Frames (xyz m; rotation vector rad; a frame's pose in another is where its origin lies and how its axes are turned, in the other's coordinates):
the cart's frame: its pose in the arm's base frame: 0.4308 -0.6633 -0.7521 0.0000 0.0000 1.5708
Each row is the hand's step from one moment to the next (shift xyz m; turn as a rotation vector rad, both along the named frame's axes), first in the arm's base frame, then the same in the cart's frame.
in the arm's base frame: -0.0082 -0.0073 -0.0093 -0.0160 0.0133 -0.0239
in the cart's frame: -0.0073 0.0082 -0.0093 0.0133 0.0160 -0.0239
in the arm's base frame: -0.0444 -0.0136 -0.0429 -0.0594 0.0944 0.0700
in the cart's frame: -0.0136 0.0444 -0.0429 0.0944 0.0594 0.0700
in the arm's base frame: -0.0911 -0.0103 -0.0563 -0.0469 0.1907 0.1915
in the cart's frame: -0.0103 0.0911 -0.0563 0.1907 0.0469 0.1915
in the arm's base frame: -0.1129 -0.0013 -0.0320 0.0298 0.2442 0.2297
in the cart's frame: -0.0013 0.1129 -0.0320 0.2442 -0.0298 0.2297
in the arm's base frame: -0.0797 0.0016 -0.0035 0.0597 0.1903 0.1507
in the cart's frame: 0.0016 0.0797 -0.0035 0.1903 -0.0597 0.1507
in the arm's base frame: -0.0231 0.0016 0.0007 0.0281 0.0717 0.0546
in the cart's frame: 0.0016 0.0231 0.0007 0.0717 -0.0281 0.0546
